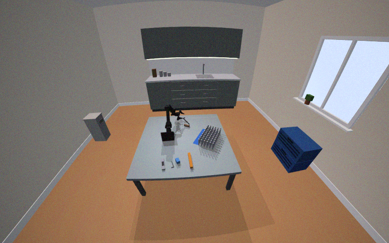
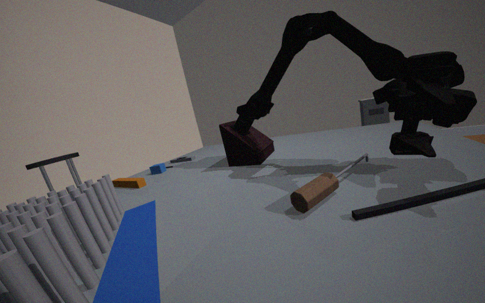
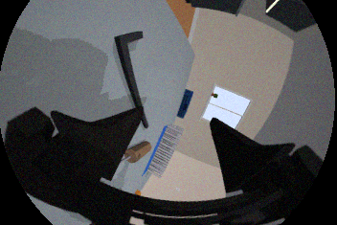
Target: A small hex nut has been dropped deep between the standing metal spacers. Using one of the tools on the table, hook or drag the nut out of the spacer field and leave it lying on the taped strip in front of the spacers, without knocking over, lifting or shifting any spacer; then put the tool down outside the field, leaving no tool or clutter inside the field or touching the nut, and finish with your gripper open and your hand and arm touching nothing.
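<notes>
Right now my gripper tip is 60 mm past the hook tool, 130 mm to the left of it and 80 mm above it. From my gripper tip the other things lie so: hex nut 360 mm ahead, 520 mm to the right, 90 mm below; then blue taped strip 200 mm ahead, 470 mm to the right, 90 mm below; then orange block 10 mm behind, 900 mm to the right, 80 mm below.
</notes>
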